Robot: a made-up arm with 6 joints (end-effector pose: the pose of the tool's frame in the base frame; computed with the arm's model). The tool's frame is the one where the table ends. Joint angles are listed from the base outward.
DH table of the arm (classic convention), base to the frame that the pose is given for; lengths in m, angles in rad. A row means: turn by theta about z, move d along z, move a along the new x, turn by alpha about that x. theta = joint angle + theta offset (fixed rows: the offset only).
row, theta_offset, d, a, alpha
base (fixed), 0, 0.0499, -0.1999, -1.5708
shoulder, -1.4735, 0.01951, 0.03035, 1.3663
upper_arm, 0, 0.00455, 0.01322, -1.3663
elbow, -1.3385, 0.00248, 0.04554, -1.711
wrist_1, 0, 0.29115, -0.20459, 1.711
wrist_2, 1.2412, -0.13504, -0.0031, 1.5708
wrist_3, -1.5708, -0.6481, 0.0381, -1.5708
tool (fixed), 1.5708, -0.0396, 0, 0
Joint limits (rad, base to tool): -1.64..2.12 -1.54..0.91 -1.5..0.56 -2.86..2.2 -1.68..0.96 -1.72..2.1
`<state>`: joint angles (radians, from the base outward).
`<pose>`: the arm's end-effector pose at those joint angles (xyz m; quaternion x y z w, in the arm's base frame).
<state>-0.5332 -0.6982 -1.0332 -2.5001 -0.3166 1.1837</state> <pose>-0.8871 -0.2460 -0.6828 0.1884 0.5714 -0.6257 0.4965</pose>
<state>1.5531 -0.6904 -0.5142 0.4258 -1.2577 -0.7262</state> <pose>0.5510 -0.6436 0.1890 0.4407 -0.3465 -0.1718 0.8101</pose>
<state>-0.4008 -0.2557 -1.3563 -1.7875 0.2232 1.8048</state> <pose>-0.4946 -0.7461 -0.4430 -0.0283 0.3111 -0.5984 0.7378</pose>
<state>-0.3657 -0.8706 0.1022 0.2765 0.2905 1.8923</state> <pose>0.5558 -0.1063 0.5403 -0.4858 -0.2708 0.0182 0.8309</pose>
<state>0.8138 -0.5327 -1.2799 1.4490 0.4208 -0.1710</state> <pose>0.2380 0.5164 0.6728 0.0622 -0.1936 0.4740 0.8567</pose>
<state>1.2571 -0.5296 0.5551 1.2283 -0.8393 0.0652</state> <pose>0.6678 0.0038 -0.5200 0.6476 0.1261 -0.1854 0.7283</pose>
